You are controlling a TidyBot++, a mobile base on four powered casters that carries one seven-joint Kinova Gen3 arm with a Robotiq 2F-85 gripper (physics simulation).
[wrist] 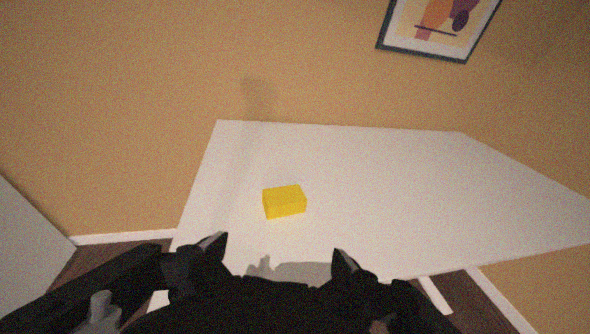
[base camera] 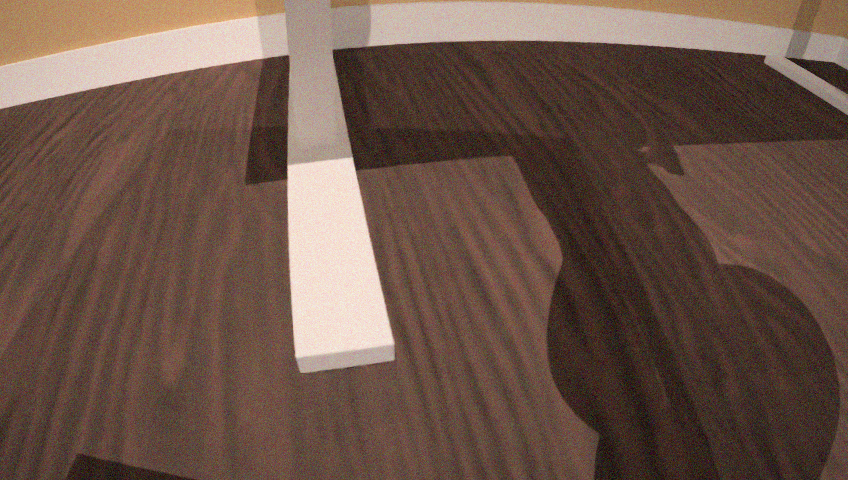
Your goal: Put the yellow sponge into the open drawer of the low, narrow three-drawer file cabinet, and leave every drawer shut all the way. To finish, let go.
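Places are measured from the arm's base along level axes (x ahead, y left, z up), in metres.
Pixels of known places: gripper, fingertip midpoint: [wrist: 279, 252].
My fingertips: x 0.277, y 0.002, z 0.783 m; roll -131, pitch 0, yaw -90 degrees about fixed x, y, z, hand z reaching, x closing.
Note:
Behind a point stands the place of what it marks.
The yellow sponge [wrist: 284, 202] @(x 0.501, y 0.007, z 0.599 m) lies on the white table top [wrist: 390, 190] @(x 0.664, y -0.332, z 0.553 m) in the wrist view, towards its left part. My gripper [wrist: 279, 252] @(x 0.277, y 0.002, z 0.783 m) is open, with its two dark fingers wide apart and nothing between them. It is over the near edge of the table, short of the sponge. Part of a pale grey surface [wrist: 27, 260] @(x 0.550, y 1.280, z -0.174 m) shows at the left edge of the wrist view, likely the side of the file cabinet. Its drawers do not show in either view, so I cannot tell how they stand.
In the base camera view a white table foot [base camera: 339, 267] runs along the dark wood floor [base camera: 148, 297] @(x 0.389, y 0.279, z -0.396 m) from the wall side. Another white foot [base camera: 809, 80] shows at the far right. A framed picture [wrist: 425, 52] @(x 1.278, y -0.556, z 0.944 m) hangs on the orange wall [wrist: 125, 100] @(x 0.936, y 0.754, z 0.606 m) behind the table.

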